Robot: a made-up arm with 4 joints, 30 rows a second.
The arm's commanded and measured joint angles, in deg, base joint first. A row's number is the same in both.
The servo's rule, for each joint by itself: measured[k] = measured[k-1] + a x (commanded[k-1-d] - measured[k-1]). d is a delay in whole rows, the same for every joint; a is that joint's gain. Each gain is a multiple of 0.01, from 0.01 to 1. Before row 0 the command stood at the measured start. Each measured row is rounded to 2 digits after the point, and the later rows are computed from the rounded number. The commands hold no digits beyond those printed.
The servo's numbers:
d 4
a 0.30 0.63 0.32 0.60
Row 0, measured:
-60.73 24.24 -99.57 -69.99
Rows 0 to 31, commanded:
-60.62 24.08 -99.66 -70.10
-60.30 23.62 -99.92 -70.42
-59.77 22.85 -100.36 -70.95
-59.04 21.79 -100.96 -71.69
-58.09 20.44 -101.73 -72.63
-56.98 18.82 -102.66 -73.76
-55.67 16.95 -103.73 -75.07
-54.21 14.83 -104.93 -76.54
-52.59 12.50 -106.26 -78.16
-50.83 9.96 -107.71 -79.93
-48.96 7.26 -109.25 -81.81
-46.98 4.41 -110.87 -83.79
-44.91 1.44 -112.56 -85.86
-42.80 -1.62 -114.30 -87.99
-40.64 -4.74 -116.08 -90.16
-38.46 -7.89 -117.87 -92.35
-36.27 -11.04 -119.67 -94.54
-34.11 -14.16 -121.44 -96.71
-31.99 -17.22 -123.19 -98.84
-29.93 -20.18 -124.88 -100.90
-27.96 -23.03 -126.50 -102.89
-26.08 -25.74 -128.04 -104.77
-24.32 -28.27 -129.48 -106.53
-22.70 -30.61 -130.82 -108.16
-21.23 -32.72 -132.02 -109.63
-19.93 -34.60 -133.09 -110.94
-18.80 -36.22 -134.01 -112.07
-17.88 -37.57 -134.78 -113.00
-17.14 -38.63 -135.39 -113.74
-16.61 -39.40 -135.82 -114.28
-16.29 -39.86 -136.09 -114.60
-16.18 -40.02 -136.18 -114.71
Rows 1 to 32, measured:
-60.73 24.24 -99.57 -69.99
-60.73 24.24 -99.57 -69.99
-60.73 24.24 -99.57 -69.99
-60.73 24.24 -99.57 -69.99
-60.70 24.14 -99.60 -70.06
-60.58 23.81 -99.70 -70.28
-60.34 23.21 -99.91 -70.68
-59.95 22.32 -100.25 -71.29
-59.39 21.14 -100.72 -72.09
-58.67 19.68 -101.34 -73.09
-57.77 17.96 -102.10 -74.28
-56.70 15.99 -103.01 -75.64
-55.47 13.79 -104.05 -77.15
-54.08 11.38 -105.22 -78.82
-52.54 8.78 -106.51 -80.61
-50.87 6.03 -107.91 -82.52
-49.08 3.14 -109.40 -84.52
-47.20 0.14 -110.97 -86.60
-45.23 -2.93 -112.61 -88.74
-43.20 -6.05 -114.29 -90.91
-41.12 -9.19 -116.01 -93.09
-39.02 -12.32 -117.75 -95.26
-36.91 -15.41 -119.49 -97.41
-34.82 -18.42 -121.21 -99.50
-32.76 -21.32 -122.90 -101.53
-30.76 -24.10 -124.54 -103.47
-28.83 -26.73 -126.12 -105.31
-26.99 -29.17 -127.62 -107.02
-25.26 -31.41 -129.03 -108.59
-23.66 -33.42 -130.33 -110.00
-22.20 -35.18 -131.51 -111.24
-20.90 -36.69 -132.56 -112.30

